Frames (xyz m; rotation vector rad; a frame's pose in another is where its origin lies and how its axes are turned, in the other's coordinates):
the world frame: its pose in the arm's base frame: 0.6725 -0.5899 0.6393 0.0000 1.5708 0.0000
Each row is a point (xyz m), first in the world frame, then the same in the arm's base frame.
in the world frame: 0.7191 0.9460 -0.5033
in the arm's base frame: 0.1692 0.3561 -0.0798
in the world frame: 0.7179 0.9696 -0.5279
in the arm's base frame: 0.1446 0.3797 -0.0786
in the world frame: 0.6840 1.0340 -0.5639
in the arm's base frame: 0.1086 0.4441 -0.0447
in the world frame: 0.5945 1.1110 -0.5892
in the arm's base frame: 0.0833 0.5211 0.0448
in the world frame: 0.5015 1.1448 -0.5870
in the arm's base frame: 0.0855 0.5549 0.1378
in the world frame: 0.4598 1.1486 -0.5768
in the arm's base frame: 0.0957 0.5587 0.1795
